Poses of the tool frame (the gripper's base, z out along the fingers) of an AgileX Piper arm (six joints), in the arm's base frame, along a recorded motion.
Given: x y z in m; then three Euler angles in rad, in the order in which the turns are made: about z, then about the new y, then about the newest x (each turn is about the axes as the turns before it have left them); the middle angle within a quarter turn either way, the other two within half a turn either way.
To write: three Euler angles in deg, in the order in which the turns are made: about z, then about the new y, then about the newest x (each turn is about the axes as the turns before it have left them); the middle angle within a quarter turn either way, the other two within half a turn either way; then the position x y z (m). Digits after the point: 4 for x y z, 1 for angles.
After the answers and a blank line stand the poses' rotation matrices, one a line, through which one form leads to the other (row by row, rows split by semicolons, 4 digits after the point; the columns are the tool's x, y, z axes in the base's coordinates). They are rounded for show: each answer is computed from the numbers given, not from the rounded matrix.
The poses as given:
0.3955, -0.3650, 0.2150, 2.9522, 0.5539, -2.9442
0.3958, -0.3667, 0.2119, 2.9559, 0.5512, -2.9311
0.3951, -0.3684, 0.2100, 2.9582, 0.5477, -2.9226
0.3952, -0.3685, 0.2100, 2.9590, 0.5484, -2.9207
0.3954, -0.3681, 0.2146, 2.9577, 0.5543, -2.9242
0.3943, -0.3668, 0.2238, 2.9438, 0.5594, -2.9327
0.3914, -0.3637, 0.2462, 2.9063, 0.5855, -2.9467
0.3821, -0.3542, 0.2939, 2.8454, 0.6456, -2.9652
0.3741, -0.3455, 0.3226, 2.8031, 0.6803, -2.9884
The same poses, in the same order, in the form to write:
169.1, 31.7, -168.7, 0.3955, -0.3650, 0.2150
169.4, 31.6, -167.9, 0.3958, -0.3667, 0.2119
169.5, 31.4, -167.5, 0.3951, -0.3684, 0.2100
169.5, 31.4, -167.3, 0.3952, -0.3685, 0.2100
169.5, 31.8, -167.5, 0.3954, -0.3681, 0.2146
168.7, 32.1, -168.0, 0.3943, -0.3668, 0.2238
166.5, 33.5, -168.8, 0.3914, -0.3637, 0.2462
163.0, 37.0, -169.9, 0.3821, -0.3542, 0.2939
160.6, 39.0, -171.2, 0.3741, -0.3455, 0.3226

-0.8353 0.2859 0.4696; 0.1601 0.9436 -0.2897; -0.5260 -0.1668 -0.8340
-0.8373 0.2881 0.4648; 0.1573 0.9409 -0.2999; -0.5237 -0.1780 -0.8331
-0.8394 0.2892 0.4601; 0.1557 0.9391 -0.3063; -0.5207 -0.1855 -0.8333
-0.8392 0.2895 0.4604; 0.1550 0.9387 -0.3078; -0.5213 -0.1870 -0.8326
-0.8359 0.2902 0.4659; 0.1555 0.9392 -0.3060; -0.5263 -0.1834 -0.8303
-0.8310 0.3001 0.4683; 0.1666 0.9376 -0.3053; -0.5307 -0.1758 -0.8291
-0.8105 0.3328 0.4821; 0.1943 0.9291 -0.3147; -0.5526 -0.1614 -0.8177
-0.7640 0.3883 0.5153; 0.2331 0.9108 -0.3407; -0.6017 -0.1402 -0.7863
-0.7333 0.4187 0.5357; 0.2581 0.9003 -0.3504; -0.6290 -0.1186 -0.7683

